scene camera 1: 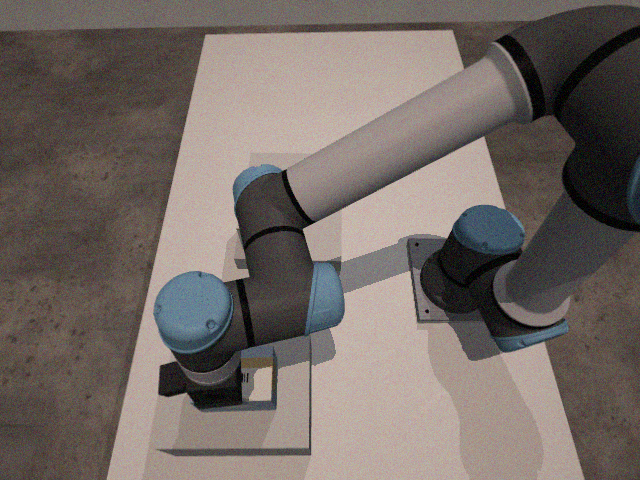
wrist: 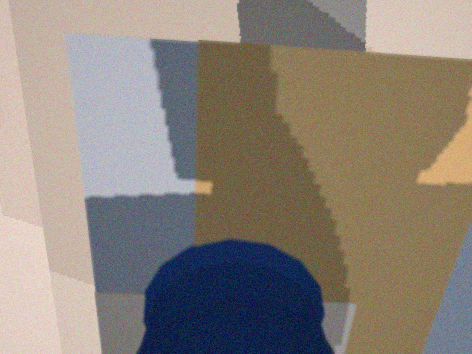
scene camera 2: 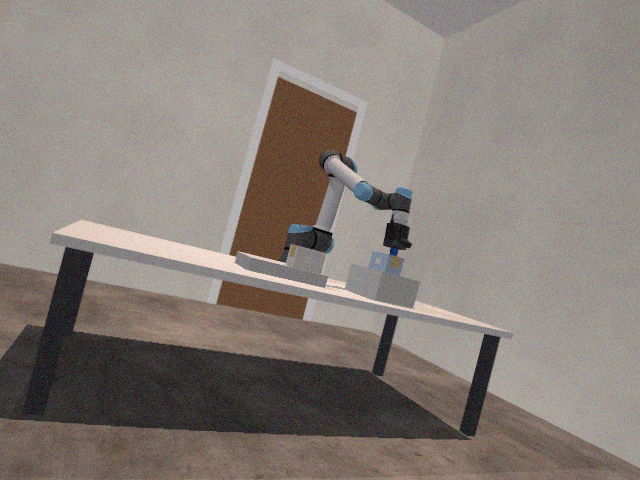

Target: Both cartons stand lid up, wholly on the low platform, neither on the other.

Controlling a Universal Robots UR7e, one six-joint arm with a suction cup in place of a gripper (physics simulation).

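Seen in the pictures: end effector, tool point: (wrist: 231, 274); arm's base, origin of the base link: (scene camera 1: 453, 282).
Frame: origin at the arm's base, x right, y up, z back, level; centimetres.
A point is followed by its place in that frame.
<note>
One carton (scene camera 1: 261, 383) @(x -18.9, y 18.0, z -42.7 cm) (scene camera 2: 385, 262) @(x -11.6, y 14.3, z -51.5 cm) (wrist: 305, 140) @(x -16.5, y 18.0, z -52.0 cm), light blue with a tan band, lies lid up on a tall grey block (scene camera 1: 290, 419) @(x -23.6, y 10.3, z -39.3 cm) (scene camera 2: 382, 288) @(x -6.4, y 3.7, z -58.6 cm) at the table's front left. My suction cup (scene camera 2: 393, 250) (wrist: 234, 298) hangs right over this carton's top, very close or just touching; I cannot tell which. It carries nothing. In scene camera 1 the wrist hides the cup. The other carton (scene camera 2: 306, 257) @(x 23.0, y 8.1, z -43.7 cm) stands on the low platform (scene camera 1: 325, 238) @(x 14.6, y 3.1, z -26.3 cm) (scene camera 2: 280, 269) @(x 32.8, y 1.3, z -43.2 cm); the arm hides it in scene camera 1.
The arm's base plate (scene camera 1: 415, 248) @(x 9.8, y 0.3, z -6.0 cm) is bolted to the table (scene camera 1: 366, 95) @(x 66.1, y -1.7, z -4.0 cm) (scene camera 2: 175, 257) @(x 74.1, y -1.7, z -49.1 cm) on the right. The forearm stretches low across the low platform. A brown door (scene camera 2: 290, 190) stands behind the table.
</note>
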